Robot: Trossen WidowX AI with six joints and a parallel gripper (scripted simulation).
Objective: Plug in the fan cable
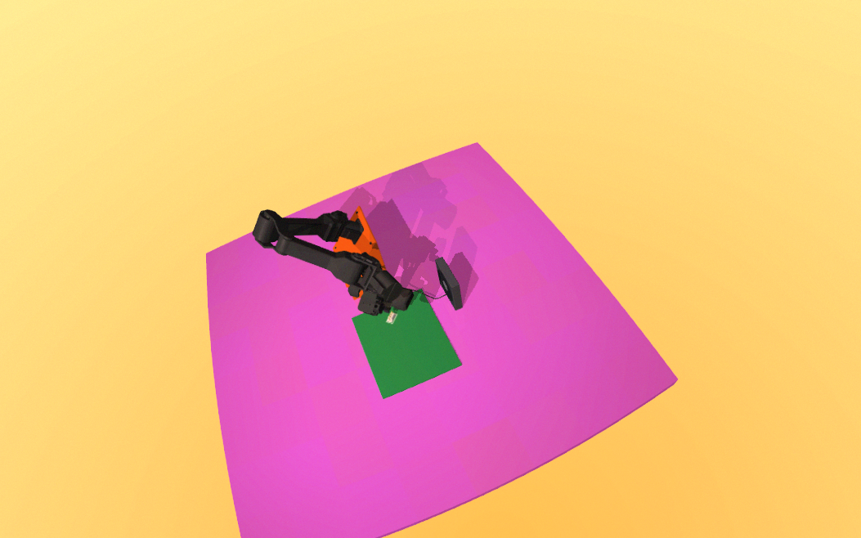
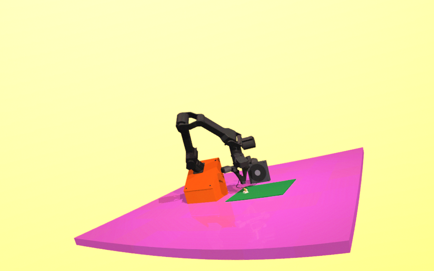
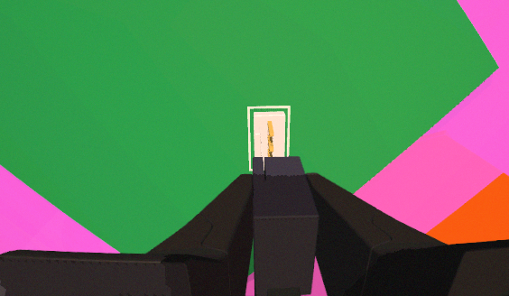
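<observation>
The white-framed fan header is 6 cm below my gripper tip. Round my gripper tip: black fan (20 cm to the left, 1 cm below); then green board (9 cm ahead, 1 cm to the left, 8 cm below); then dark fan plug (1 cm behind, 1 cm to the left, 1 cm above).
</observation>
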